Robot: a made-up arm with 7 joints.
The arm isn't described. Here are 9 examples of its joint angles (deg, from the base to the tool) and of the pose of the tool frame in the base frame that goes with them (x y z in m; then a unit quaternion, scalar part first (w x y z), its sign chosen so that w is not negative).
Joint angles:
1: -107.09 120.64 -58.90 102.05 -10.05 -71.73 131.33
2: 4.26 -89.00 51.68 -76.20 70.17 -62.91 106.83
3: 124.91 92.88 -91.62 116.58 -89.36 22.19 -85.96
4: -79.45 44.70 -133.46 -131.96 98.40 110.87 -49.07
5: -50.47 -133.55 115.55 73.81 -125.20 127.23 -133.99
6: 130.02 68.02 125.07 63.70 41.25 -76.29 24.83
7: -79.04 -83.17 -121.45 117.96 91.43 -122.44 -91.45
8: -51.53 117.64 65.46 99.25 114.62 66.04 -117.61
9: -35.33 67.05 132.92 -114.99 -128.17 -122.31 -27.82
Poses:
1: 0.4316 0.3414 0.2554 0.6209 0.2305 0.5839 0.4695
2: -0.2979 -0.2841 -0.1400 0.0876 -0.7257 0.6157 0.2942
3: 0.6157 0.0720 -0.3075 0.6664 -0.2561 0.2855 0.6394
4: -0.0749 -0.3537 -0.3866 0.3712 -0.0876 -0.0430 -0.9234
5: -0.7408 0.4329 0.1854 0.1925 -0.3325 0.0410 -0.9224
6: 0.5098 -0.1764 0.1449 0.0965 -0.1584 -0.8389 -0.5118
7: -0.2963 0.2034 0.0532 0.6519 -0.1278 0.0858 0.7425
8: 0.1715 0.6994 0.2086 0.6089 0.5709 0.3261 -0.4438
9: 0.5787 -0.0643 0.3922 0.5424 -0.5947 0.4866 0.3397
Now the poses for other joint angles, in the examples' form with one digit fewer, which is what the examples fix.
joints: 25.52 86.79 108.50 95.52 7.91 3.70 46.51
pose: 0.557 -0.095 0.181 0.428 -0.011 -0.895 -0.122
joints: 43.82 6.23 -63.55 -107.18 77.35 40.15 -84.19
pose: -0.684 -0.132 -0.309 0.719 -0.256 0.617 -0.189
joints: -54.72 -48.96 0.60 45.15 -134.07 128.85 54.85
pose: -0.483 -0.458 0.011 0.822 0.547 0.152 -0.033
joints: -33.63 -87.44 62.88 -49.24 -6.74 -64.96 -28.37
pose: -0.837 -0.315 -0.014 0.678 0.575 0.375 0.262
